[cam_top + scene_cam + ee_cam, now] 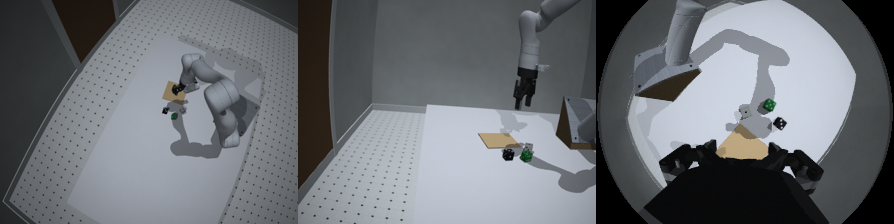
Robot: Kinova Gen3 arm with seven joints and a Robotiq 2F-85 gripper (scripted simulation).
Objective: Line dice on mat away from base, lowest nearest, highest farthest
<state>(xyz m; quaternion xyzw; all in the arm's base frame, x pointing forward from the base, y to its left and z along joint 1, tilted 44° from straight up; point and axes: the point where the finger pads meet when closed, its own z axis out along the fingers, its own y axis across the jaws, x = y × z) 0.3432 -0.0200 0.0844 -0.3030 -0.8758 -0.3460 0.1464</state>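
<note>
The black die is 150 mm below my hand, 100 mm to the left of it and 50 mm ahead of it. Also, from my hand: green die: 150 mm below, 110 mm to the left, 20 mm behind; then white die: 150 mm below, 40 mm to the left, 40 mm behind; then tan mat: 160 mm below, 60 mm ahead, 50 mm to the right.
</note>
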